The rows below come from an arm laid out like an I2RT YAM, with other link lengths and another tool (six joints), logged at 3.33 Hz.
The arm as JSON. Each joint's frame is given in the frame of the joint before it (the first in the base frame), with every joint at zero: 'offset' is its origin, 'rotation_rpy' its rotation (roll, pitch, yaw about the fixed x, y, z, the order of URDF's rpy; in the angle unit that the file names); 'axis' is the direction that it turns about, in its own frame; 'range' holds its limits. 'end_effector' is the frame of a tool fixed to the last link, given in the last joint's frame.
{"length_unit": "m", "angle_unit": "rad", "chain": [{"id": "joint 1", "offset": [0.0, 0.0, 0.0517], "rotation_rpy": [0.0, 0.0, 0.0], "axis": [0.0, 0.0, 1.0], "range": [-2.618, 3.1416]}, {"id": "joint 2", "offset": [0.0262, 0.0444, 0.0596], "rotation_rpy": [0.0, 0.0, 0.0], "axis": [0.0, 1.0, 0.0], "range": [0.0, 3.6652]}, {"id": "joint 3", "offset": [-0.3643, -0.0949, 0.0], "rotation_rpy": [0.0, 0.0, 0.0], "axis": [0.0, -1.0, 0.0], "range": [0.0, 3.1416]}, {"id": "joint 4", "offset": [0.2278, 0.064, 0.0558], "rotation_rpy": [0.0, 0.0, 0.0], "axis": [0.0, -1.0, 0.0], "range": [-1.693, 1.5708]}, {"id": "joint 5", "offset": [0.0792, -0.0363, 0.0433], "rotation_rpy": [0.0, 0.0, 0.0], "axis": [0.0, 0.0, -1.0], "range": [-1.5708, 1.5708]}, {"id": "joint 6", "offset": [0.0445, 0.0, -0.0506], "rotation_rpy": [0.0, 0.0, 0.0], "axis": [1.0, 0.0, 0.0], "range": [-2.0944, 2.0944]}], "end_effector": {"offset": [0.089, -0.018, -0.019], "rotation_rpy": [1.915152, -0.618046, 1.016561]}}
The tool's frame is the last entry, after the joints.
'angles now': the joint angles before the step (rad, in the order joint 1, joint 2, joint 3, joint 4, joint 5, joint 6). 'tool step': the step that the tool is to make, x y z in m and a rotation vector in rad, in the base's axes. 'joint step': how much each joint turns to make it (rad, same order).
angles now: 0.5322, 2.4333, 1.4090, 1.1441, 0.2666, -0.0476
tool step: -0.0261, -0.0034, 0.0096, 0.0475, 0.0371, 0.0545
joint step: 0.0060, -0.0821, -0.1216, 0.0156, -0.0418, 0.0667
